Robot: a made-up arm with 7 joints. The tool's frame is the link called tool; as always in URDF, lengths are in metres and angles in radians. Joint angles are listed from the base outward.
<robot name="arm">
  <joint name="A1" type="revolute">
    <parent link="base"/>
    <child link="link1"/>
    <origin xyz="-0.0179 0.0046 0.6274"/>
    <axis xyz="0 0 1"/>
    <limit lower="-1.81" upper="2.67"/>
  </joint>
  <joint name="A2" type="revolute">
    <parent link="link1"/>
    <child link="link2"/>
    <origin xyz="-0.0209 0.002 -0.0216"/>
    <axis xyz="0 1 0"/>
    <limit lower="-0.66" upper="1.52"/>
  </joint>
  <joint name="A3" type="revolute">
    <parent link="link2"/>
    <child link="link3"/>
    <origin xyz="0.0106 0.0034 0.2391"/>
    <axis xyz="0 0 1"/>
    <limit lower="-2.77" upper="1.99"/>
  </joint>
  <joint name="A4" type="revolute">
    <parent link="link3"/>
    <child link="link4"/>
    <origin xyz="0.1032 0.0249 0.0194"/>
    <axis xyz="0 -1 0"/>
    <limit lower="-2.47" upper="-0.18"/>
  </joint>
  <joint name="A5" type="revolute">
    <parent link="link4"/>
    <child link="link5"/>
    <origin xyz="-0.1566 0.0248 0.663"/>
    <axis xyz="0 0 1"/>
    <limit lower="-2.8" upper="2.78"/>
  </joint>
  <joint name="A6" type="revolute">
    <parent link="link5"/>
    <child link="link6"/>
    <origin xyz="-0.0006 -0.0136 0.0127"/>
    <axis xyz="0 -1 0"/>
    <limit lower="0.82" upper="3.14"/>
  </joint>
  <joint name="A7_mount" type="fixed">
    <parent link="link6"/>
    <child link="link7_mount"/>
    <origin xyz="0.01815 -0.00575 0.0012"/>
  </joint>
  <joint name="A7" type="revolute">
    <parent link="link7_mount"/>
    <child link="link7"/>
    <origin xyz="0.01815 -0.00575 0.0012"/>
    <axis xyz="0 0 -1"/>
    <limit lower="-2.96" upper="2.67"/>
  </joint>
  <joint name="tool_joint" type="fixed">
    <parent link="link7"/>
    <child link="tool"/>
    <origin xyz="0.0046 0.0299 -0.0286" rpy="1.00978 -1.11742 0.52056"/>
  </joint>
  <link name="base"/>
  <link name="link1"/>
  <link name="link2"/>
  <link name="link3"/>
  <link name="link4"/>
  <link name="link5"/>
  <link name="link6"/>
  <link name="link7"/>
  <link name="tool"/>
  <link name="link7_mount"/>
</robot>
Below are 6 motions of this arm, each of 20 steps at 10 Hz.
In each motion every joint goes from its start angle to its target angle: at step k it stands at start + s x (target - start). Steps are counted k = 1, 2, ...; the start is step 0. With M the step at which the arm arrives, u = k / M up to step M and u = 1 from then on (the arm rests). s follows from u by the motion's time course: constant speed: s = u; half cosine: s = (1 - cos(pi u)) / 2; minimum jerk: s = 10 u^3 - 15 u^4 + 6 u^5.
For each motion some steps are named. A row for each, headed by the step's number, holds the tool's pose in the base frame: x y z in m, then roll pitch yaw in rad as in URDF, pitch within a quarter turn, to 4 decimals.
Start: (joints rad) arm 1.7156 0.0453 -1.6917 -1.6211 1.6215 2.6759 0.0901
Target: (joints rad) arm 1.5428 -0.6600 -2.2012 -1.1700 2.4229 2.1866 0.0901
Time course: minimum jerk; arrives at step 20
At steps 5, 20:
5: 0.8035 -0.0323 1.0160 2.8696 -0.0588 -2.2432
20: 0.5560 -0.7480 0.9185 2.4405 1.1268 -2.8590

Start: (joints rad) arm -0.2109 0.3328 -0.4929 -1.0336 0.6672 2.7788 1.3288
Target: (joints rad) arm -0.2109 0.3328 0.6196 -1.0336 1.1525 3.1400 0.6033
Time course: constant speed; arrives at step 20
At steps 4, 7, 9, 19, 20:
4: 0.7459 -0.3268 1.1474 2.8010 -0.1219 -2.9680
7: 0.7824 -0.2302 1.1397 2.8093 -0.0663 -2.8329
9: 0.7982 -0.1632 1.1374 2.8141 -0.0281 -2.7487
19: 0.7705 0.1745 1.1603 2.8194 0.1554 -2.3853
20: 0.7581 0.2061 1.1655 2.8178 0.1714 -2.3528

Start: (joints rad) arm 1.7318 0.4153 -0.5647 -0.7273 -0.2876 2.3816 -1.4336
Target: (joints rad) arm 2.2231 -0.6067 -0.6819 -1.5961 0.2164 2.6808 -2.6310
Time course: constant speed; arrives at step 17
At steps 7, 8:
7: 0.1262 0.6266 1.3267 0.3729 0.2231 -2.1344
8: 0.1358 0.6125 1.3311 0.3779 0.2385 -2.0859

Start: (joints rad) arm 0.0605 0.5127 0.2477 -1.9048 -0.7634 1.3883 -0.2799
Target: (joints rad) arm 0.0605 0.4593 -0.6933 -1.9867 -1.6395 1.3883 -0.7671
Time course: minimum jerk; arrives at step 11
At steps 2, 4, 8, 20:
2: 0.7162 0.2501 0.3476 1.3420 0.0262 1.2140
4: 0.7432 0.0877 0.3408 1.3387 0.2069 1.2113
8: 0.6622 -0.3646 0.4083 1.5540 0.7480 1.1850
20: 0.6171 -0.4462 0.4353 1.6525 0.8527 1.1975

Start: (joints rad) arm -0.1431 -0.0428 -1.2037 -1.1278 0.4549 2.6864 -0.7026
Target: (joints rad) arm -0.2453 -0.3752 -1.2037 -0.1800 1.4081 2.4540 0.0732
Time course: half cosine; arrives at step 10
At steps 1, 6, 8, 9, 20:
1: 0.1273 -0.6191 1.3431 -1.3665 -0.2566 1.6867
6: -0.1888 -0.2300 1.5805 -2.1606 0.3895 2.2832
8: -0.3062 -0.0389 1.5766 -2.1303 0.6806 2.6142
9: -0.3352 0.0164 1.5653 -2.0698 0.7431 2.7417
20: -0.3446 0.0354 1.5604 -2.0434 0.7612 2.7897

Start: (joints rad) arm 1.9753 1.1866 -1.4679 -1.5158 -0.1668 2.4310 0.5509
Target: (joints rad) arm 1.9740 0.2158 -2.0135 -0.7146 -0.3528 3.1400 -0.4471
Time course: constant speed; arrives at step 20
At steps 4, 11, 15, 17, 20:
4: 0.4864 0.7761 0.8780 -0.7060 -0.1670 2.7436
11: 0.4114 0.6213 1.2431 -0.8363 0.2203 2.9739
15: 0.3751 0.4593 1.3974 -0.8953 0.5014 2.9282
17: 0.3578 0.3666 1.4553 -0.9366 0.6396 2.8509
20: 0.3320 0.2204 1.5171 -1.0345 0.8279 2.6535

